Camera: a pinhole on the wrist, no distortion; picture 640 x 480 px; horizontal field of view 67.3 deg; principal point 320.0 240.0 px. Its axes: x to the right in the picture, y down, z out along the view. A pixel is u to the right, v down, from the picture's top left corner.
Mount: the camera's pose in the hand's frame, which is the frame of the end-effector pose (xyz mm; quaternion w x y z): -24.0 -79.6 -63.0 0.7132 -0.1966 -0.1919 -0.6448
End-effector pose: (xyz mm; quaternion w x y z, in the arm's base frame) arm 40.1 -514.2 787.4 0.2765 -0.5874 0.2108 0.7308
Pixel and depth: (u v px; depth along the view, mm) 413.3 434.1 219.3
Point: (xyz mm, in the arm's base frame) -81.2 -420.2 756.7
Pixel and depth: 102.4 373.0 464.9
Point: -363.8 -634.8 756.5
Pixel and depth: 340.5 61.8 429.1
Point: -241.1 -432.4 1039.9
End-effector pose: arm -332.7 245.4 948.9 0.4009 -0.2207 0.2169 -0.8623
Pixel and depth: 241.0 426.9 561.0
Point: -47.8 -144.9 1100.5
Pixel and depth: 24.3 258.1 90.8
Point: -315.8 261.0 921.9
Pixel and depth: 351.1 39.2 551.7
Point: 154.1 272.0 1155.6
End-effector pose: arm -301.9 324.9 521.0 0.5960 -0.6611 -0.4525 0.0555
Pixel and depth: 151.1 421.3 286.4
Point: -249.2 481.3 378.3
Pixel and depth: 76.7 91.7 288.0
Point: -345.3 339.0 271.9
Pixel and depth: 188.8 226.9 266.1
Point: -339.1 402.7 363.5
